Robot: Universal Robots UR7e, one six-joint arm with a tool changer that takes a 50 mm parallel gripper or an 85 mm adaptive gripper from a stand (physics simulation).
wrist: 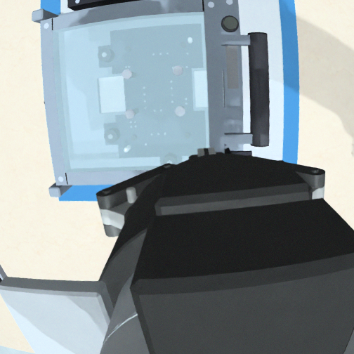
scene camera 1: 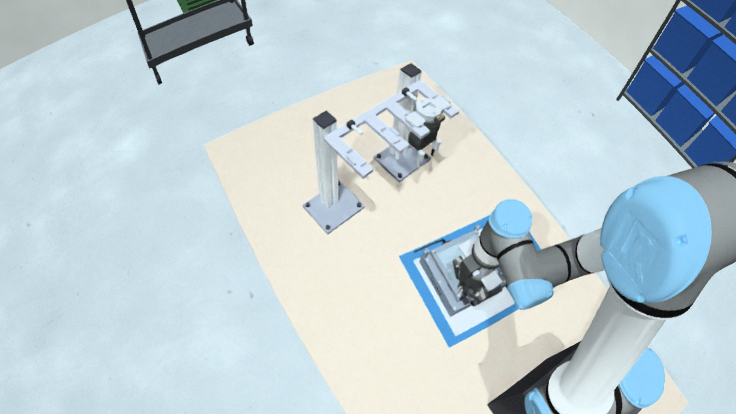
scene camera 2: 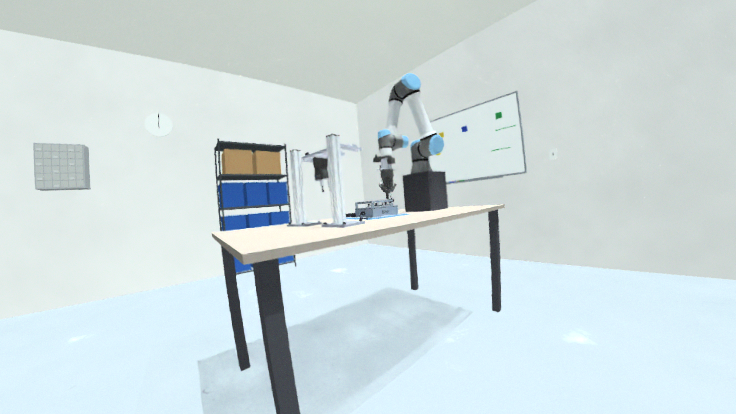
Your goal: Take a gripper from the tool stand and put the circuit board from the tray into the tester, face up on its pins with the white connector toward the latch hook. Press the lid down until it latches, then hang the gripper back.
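Pixels of known places: hand at its tool point: [scene camera 2: 386, 167]; arm's base at its link origin: [scene camera 2: 421, 173].
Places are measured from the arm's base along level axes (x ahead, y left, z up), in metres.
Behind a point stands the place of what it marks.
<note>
The arm carries the adaptive gripper [scene camera 2: 388, 196] [wrist: 206, 151], low over the tester's edge beside the lid; its fingertips are together with nothing seen between them. The tester [scene camera 1: 437, 283] @(y 0.007, x 0.453, z -0.215 m) [scene camera 2: 378, 211] @(y -0.002, x 0.503, z -0.229 m) [wrist: 217, 100] is a grey box under a clear lid [wrist: 80, 130]. The lid lies over it; whether it is latched cannot be told. Its black handle [wrist: 259, 90] is at the right in the wrist view. A blue-grey board-like shape [wrist: 150, 95] shows through the lid; its face cannot be told. Part of a black tray [wrist: 135, 4] shows at the top; its contents are hidden. The latch hook is mostly hidden behind the gripper.
The tool stand [scene camera 1: 326, 164] @(y 0.093, x 0.827, z -0.033 m) [scene camera 2: 337, 180] @(y 0.100, x 0.858, z -0.079 m) rises from the table with a second gripper [scene camera 1: 424, 134] [scene camera 2: 321, 168] hanging in it. The tester sits on a blue-edged mat [scene camera 1: 452, 339] @(y 0.062, x 0.310, z -0.263 m) [wrist: 291, 120]. The black robot base [scene camera 2: 425, 191] @(y 0.077, x 0.105, z -0.134 m) stands beyond it.
</note>
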